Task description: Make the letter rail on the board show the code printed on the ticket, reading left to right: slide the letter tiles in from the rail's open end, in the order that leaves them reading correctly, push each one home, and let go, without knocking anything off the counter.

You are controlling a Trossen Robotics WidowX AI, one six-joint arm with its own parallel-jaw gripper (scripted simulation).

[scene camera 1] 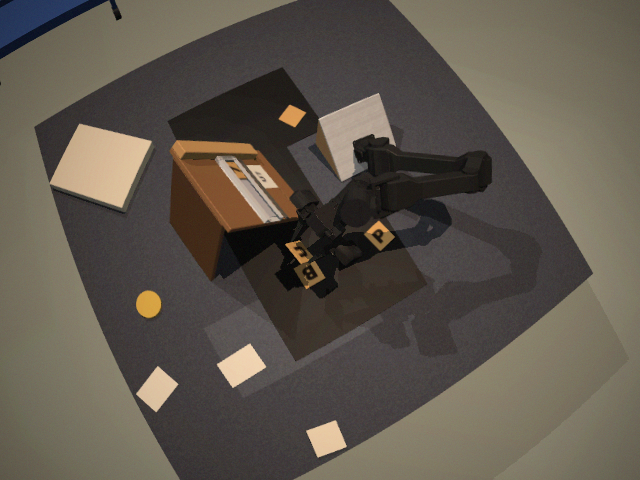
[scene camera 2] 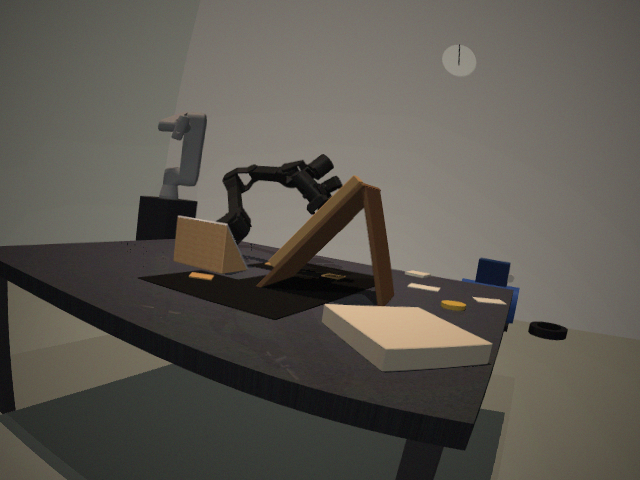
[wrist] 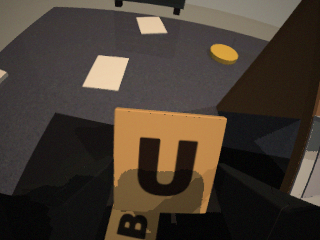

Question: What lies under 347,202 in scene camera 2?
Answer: A sloped brown board.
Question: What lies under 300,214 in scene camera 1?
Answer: The gripper.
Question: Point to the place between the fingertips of the gripper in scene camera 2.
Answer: At 344,225
